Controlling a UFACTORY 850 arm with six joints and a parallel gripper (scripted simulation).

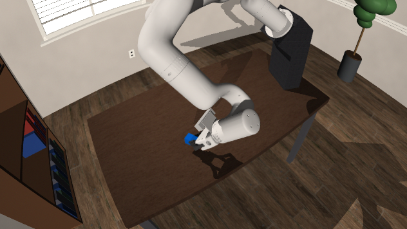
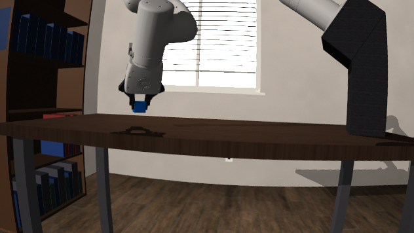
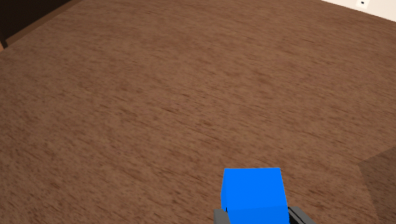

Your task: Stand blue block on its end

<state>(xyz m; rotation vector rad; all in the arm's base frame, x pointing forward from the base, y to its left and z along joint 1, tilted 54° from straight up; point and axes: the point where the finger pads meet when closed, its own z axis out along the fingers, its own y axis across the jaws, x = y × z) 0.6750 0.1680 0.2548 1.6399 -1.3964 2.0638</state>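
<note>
Now: hand 2 cm above the blue block and 1 cm to the left of it.
</note>
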